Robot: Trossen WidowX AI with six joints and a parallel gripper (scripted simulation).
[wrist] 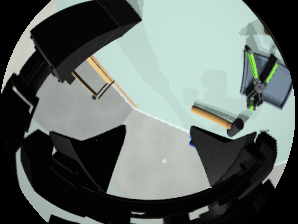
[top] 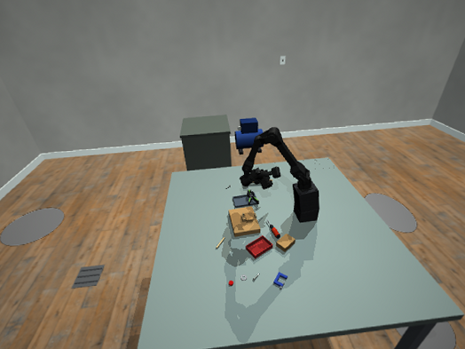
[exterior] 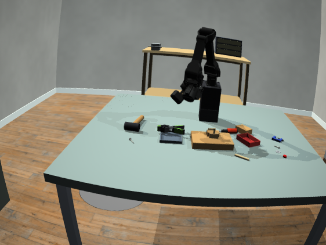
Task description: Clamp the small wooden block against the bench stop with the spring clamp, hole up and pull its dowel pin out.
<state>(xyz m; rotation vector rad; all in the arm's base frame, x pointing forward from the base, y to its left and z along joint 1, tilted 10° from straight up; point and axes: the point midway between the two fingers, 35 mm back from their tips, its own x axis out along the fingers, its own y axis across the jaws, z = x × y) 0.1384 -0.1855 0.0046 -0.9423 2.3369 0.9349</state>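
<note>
Now: hand 220 mm short of the dowel pin, 160 mm to the right of it and 140 mm above it. From my hand the other things lie so: small screw 240 mm ahead, 220 mm to the right, 190 mm below; then wooden board 220 mm ahead, 180 mm below, 160 mm to the left; then dark tray 190 mm below, 160 mm ahead, 40 mm to the right.
</note>
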